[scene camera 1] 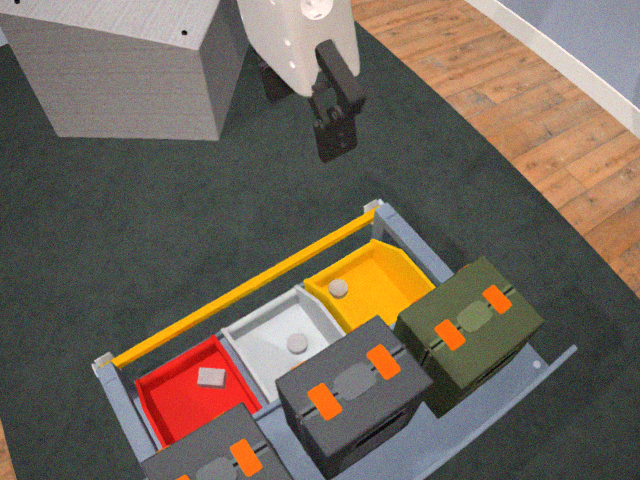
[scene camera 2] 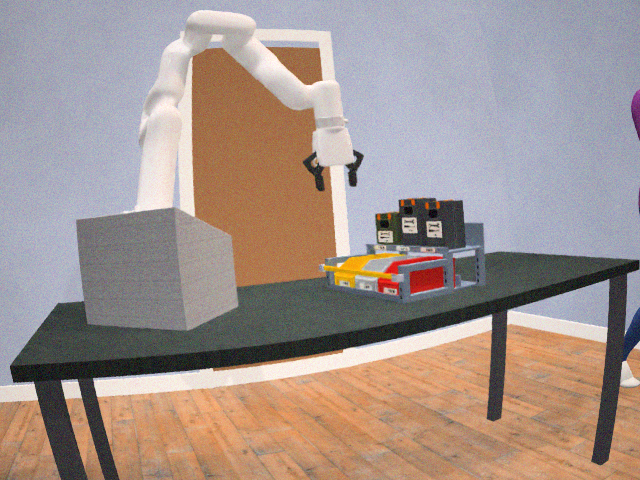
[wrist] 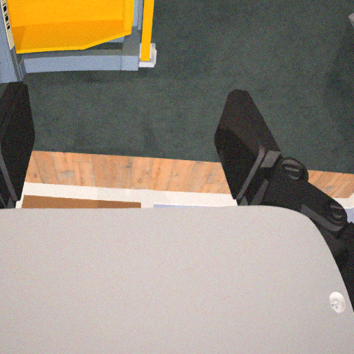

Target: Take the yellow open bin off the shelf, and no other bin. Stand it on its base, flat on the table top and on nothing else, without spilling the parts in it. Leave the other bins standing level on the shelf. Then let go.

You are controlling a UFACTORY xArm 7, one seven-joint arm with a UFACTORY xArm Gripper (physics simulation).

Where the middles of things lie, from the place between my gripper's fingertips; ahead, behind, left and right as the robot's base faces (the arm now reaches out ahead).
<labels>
Right now the yellow bar point(scene camera 1: 198, 316) is 21 cm below my hand, 9 cm to the right of it and 1 cm ahead of it. From my hand the other things lie so: red bin point(scene camera 1: 175, 405) (23 cm below, 18 cm to the right, 12 cm ahead); then white bin point(scene camera 1: 259, 340) (23 cm below, 10 cm ahead, 7 cm to the right); then yellow open bin point(scene camera 1: 382, 280) (23 cm below, 9 cm ahead, 4 cm to the left).
</labels>
